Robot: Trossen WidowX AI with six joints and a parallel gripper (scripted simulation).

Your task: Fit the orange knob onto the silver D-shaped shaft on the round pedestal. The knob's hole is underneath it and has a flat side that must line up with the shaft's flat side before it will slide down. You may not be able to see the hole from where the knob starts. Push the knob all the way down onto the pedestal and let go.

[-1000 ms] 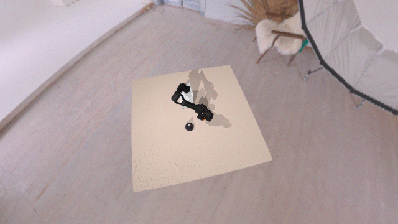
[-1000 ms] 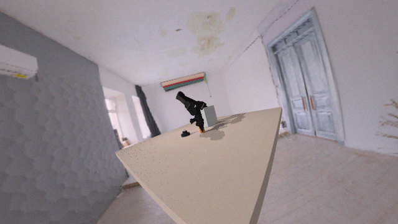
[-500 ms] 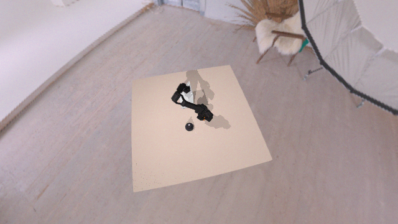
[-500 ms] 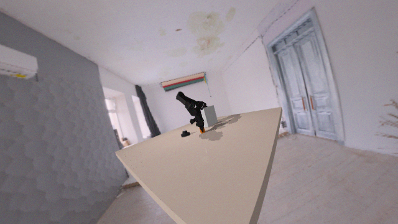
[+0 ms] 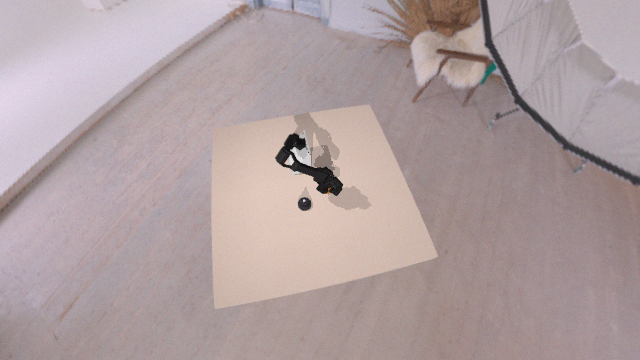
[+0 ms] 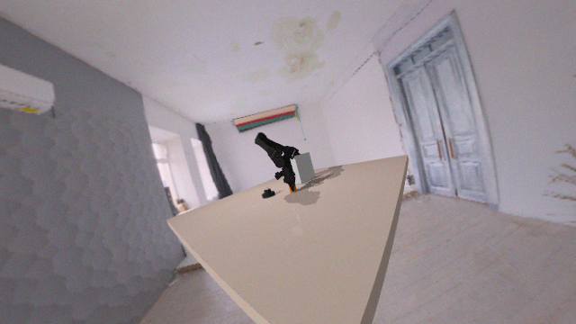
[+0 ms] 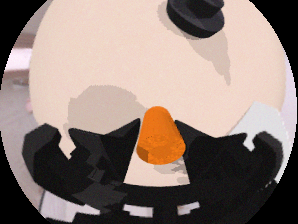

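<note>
My gripper tip is 40 mm below the orange knob. Also, from my gripper tip: round pedestal (150 mm to the right, 80 mm ahead, 20 mm above).
</note>
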